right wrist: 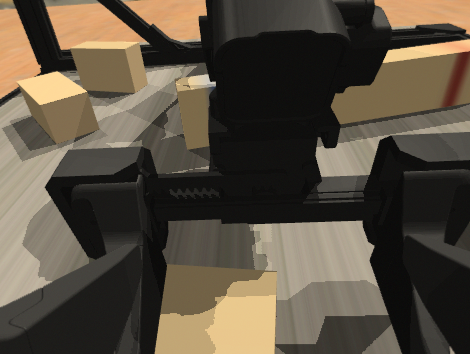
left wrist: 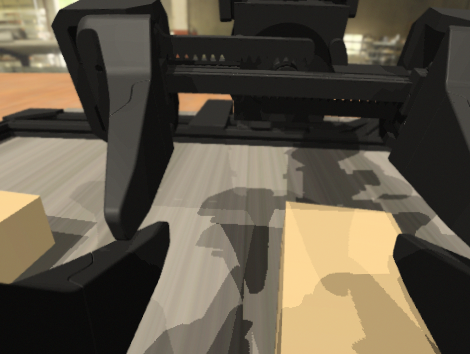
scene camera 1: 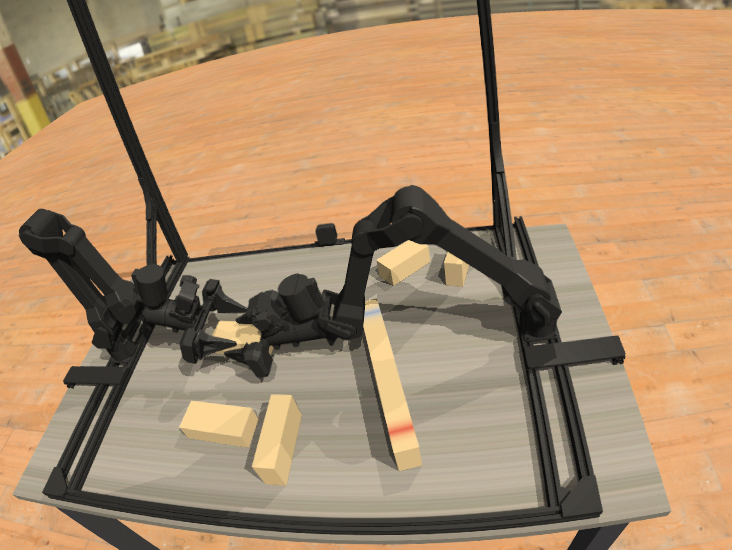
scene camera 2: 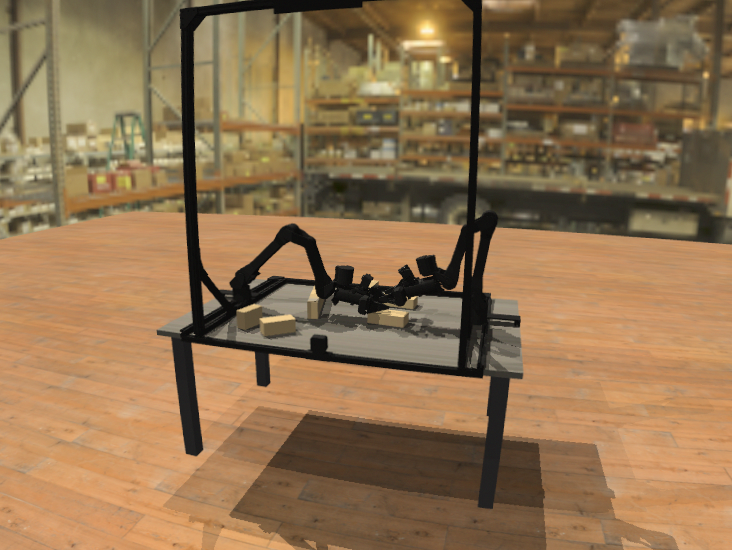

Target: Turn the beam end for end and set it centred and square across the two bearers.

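Seen in the pictures: left gripper, fingertip midpoint: [left wrist: 281, 238] [scene camera 1: 230, 337] [scene camera 2: 391, 304]; right gripper, fingertip midpoint: [right wrist: 269, 251] [left wrist: 310, 242] [scene camera 1: 242, 326] [scene camera 2: 381, 295]; left arm's base, origin of the base link: [scene camera 1: 538, 327] [scene camera 2: 241, 300]; right arm's base, origin of the base link: [left wrist: 260, 124] [scene camera 1: 124, 352] [scene camera 2: 477, 322].
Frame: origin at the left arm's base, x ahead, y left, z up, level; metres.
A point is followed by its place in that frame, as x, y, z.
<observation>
The pale wooden beam [scene camera 1: 387, 378] {0.280, 0.123, 0.044} [scene camera 2: 312, 307] {0.327, -0.073, 0.024} [right wrist: 400, 85] {0.290, 0.162, 0.016} lies on the table, its blue band at the far end beside the left arm and its red band at the near end in scene camera 1. A block [scene camera 1: 236, 332] {0.608, -0.034, 0.019} [scene camera 2: 387, 319] {0.603, -0.065, 0.003} [left wrist: 330, 240] {0.631, -0.029, 0.019} [right wrist: 245, 320] {0.562, -0.010, 0.019} lies under the two facing grippers. My left gripper [left wrist: 281, 238] {0.603, 0.001, 0.040} is open around or just above it, the block nearer one finger. My right gripper [right wrist: 269, 251] {0.567, 0.000, 0.068} is open at the same block, its fingers crossing close to the left gripper's. Which blocks are the two bearers I cannot tell.
Two blocks [scene camera 1: 215, 421] {0.592, 0.192, 0.019} [scene camera 1: 275, 434] {0.458, 0.232, 0.044} lie at the front left in scene camera 1. Two more [scene camera 1: 405, 260] {0.256, -0.211, 0.026} [scene camera 1: 455, 269] {0.149, -0.163, 0.028} [scene camera 2: 278, 325] {0.275, -0.260, 0.013} [scene camera 2: 249, 317] {0.154, -0.234, 0.019} [right wrist: 57, 105] {0.310, -0.209, 0.022} [right wrist: 105, 67] {0.161, -0.207, 0.017} lie at the back right, near the left arm. A black frame [scene camera 1: 319, 520] {0.379, 0.364, 0.001} edges the table.
</observation>
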